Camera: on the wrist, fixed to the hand. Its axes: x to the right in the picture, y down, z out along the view.
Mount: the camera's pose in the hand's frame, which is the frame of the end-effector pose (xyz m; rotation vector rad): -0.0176 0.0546 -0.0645 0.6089 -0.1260 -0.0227
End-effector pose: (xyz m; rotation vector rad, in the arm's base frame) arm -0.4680 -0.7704 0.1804 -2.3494 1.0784 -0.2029
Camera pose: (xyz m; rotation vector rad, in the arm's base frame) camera -0.5381 -0.8131 0.2071 -1.8002 0.7882 -0.3338
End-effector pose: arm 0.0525 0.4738 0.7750 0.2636 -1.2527 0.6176
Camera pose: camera 0.0701 0.5458 0.7307 0.8310 -1.1529 0.9670
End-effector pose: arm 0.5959 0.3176 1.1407 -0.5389 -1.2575 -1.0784
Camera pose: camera 0.6759 0.2943 1.1182 -0.1265 -1.6168 -0.6328
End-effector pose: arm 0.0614 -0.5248 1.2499 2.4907 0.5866 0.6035
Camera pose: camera 0.0293 -0.5525 1.3251 -2.9822 -0.8282 -0.2706
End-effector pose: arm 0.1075 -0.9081 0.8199 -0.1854 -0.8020 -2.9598
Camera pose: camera 0.1240 -0.9872 0.7895 -0.3211 -1.6697 -2.5840
